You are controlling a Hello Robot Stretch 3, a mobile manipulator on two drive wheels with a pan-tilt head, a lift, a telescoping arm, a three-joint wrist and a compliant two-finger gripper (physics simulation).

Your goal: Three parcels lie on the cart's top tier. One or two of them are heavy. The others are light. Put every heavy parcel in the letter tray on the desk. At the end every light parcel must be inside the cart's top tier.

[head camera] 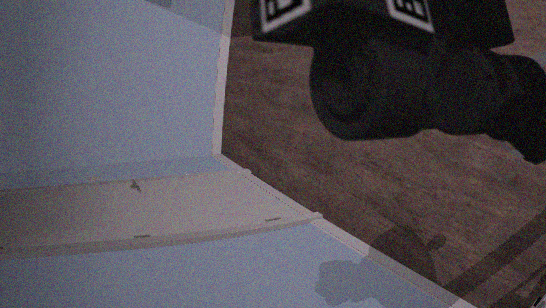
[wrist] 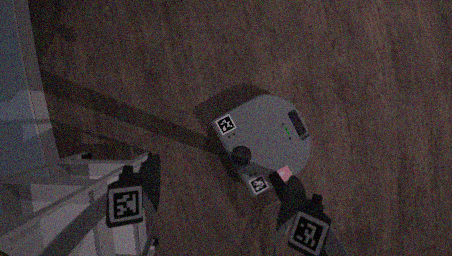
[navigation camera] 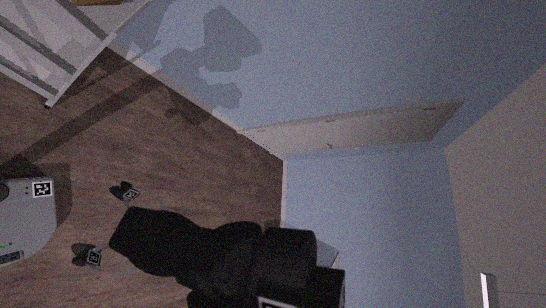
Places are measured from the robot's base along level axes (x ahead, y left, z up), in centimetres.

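Pixels of known places: gripper, fingertip midpoint: (wrist: 221,185) (navigation camera: 100,218); robot's base at its link origin: (wrist: 241,148).
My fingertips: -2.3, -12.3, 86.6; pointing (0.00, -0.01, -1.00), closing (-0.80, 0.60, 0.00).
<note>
For each thing: its top centre in the pictures, then the offset to it from my fingertips, as dx, dy, dz. "spot": a spot on its surface instead. Level surfaces: height alone.
- white tiered cart at a spot on its surface: (wrist: 50,207) spot: +38.5, -5.2, -23.5
- brown-orange strip at a spot on its surface: (navigation camera: 97,2) spot: +53.7, -3.7, -18.7
- wooden floor at its surface level: dz -86.7
The white tiered cart (navigation camera: 80,71) (wrist: 50,207) shows in part, at the top left of the navigation view and the lower left of the wrist view. A brown-orange strip (navigation camera: 97,2) at the navigation view's top edge looks like part of one parcel; the rest is cut off. Which parcels are heavy cannot be seen. My gripper (navigation camera: 105,223) (wrist: 221,185) is open, its fingers wide apart with no parcel between them. It hangs above the floor beside my base, apart from the cart in the navigation view. The letter tray and desk do not show in these views.
My grey round base (navigation camera: 27,220) (wrist: 272,132) stands on the wooden floor (head camera: 280,115). Blue walls (head camera: 110,100) (navigation camera: 370,200) meet the floor at a pale skirting. A pale ledge-like band (head camera: 150,212) (navigation camera: 375,132) runs along the wall. My dark wrist (head camera: 370,95) covers part of the head view.
</note>
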